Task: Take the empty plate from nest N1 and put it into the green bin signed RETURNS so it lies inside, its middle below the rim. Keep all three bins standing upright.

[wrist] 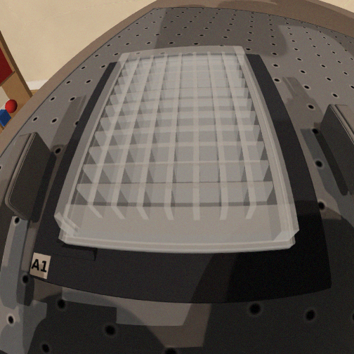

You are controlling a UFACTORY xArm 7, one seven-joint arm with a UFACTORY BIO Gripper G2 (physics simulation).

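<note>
A clear, empty multi-well plate (182, 227) lies flat on a black nest base (165, 277). A small tag reading A1 (40, 265) is on the base's near left corner; no N1 sign shows. My gripper (184, 162) is open, with one dark finger pad out to the left of the plate and the other out to the right, partly cut off by the view's edge. There is a gap between each pad and the plate's sides. The green bin signed RETURNS does not show in this view.
The nest stands on a dark grey perforated table top (300, 55) with a brown edge (107, 37). Beyond the left edge show part of a wooden shelf (18, 75), a red ball (11, 105) and a blue block (4, 118). A pale wall (65, 35) is behind.
</note>
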